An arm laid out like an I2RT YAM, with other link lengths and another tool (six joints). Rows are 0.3 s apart.
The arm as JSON. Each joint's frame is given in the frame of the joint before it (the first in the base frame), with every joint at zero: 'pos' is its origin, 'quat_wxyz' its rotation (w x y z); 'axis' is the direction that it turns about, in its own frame. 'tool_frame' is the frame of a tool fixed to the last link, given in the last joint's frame.
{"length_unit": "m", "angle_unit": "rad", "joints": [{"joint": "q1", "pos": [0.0, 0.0, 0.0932], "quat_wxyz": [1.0, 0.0, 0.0, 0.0], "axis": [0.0, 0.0, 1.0]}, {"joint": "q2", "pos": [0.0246, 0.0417, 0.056], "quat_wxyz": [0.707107, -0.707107, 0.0, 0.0], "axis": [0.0, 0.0, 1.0]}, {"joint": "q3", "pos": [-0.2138, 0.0, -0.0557], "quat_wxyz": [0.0, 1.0, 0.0, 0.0], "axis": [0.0, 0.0, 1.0]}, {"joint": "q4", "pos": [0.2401, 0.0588, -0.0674], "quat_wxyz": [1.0, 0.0, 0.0, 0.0], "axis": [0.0, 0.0, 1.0]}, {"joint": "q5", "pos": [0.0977, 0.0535, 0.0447], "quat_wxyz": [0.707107, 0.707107, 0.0, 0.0], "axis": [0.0, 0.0, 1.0]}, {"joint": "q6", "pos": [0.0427, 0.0, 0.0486], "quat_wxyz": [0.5, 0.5, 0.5, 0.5], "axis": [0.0, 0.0, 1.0]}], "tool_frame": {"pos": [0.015, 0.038, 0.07], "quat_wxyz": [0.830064, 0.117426, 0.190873, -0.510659]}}
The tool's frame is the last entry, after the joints.
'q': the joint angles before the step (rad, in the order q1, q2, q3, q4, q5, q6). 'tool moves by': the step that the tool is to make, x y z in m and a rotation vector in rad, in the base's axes. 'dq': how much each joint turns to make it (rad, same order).
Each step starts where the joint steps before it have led.
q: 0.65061 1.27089 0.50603 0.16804 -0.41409 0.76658
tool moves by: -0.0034 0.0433 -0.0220 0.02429 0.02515 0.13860
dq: 0.08890 0.27608 0.11269 0.15997 -0.06064 0.00077
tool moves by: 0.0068 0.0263 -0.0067 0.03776 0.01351 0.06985
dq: 0.02514 0.15994 0.10769 0.07131 -0.05763 0.00646
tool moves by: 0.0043 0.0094 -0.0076 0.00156 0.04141 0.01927
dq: 0.00126 0.08338 0.06428 -0.00071 -0.03157 0.01724
